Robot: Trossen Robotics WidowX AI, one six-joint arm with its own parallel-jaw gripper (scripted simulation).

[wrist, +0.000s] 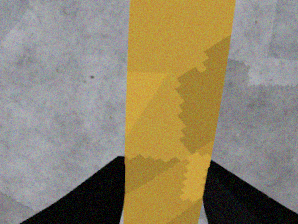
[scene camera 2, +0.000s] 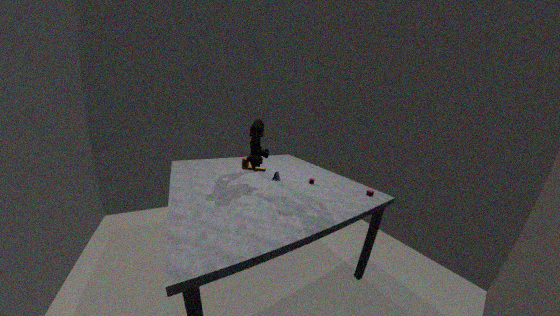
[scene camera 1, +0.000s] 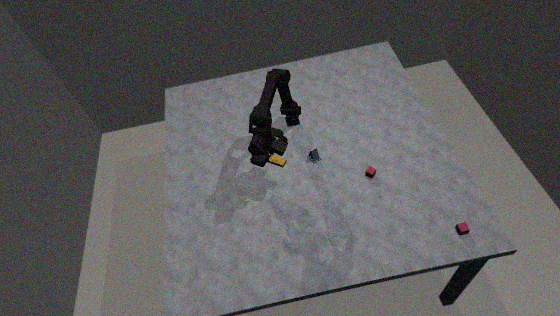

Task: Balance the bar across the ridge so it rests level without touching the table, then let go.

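Note:
Gripper (wrist: 164, 167) holding a bar (wrist: 176, 63).

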